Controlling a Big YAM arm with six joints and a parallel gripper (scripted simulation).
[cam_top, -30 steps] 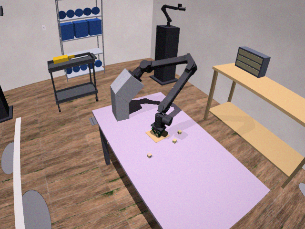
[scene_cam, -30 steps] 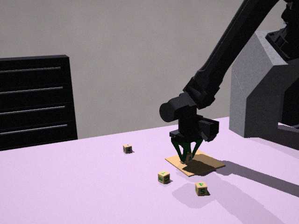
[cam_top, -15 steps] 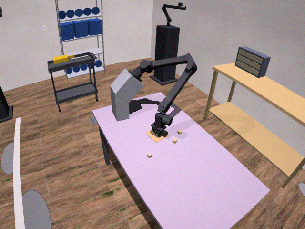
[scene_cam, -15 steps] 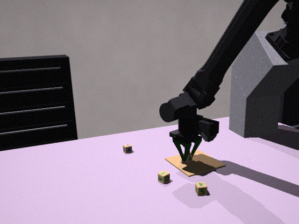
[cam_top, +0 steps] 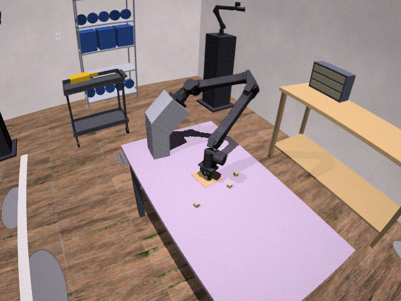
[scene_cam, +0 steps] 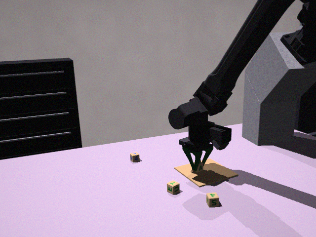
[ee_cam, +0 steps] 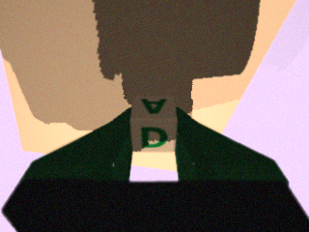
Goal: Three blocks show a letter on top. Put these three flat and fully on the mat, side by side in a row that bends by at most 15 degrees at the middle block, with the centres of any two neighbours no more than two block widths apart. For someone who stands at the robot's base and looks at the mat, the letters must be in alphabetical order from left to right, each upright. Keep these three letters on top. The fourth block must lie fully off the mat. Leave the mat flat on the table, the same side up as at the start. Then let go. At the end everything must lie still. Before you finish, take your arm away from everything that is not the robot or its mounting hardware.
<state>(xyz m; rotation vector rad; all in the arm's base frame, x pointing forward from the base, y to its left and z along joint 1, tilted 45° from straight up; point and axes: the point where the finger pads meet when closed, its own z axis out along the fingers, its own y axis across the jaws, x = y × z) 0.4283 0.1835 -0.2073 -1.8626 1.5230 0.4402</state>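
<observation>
My gripper is now 2 cm past the tan mat, 1 cm to the right of it and 1 cm above it. Also, from my hand: T block 12 cm ahead, 7 cm to the left; D block right at my hand; L block 14 cm ahead, 17 cm to the right.
</observation>
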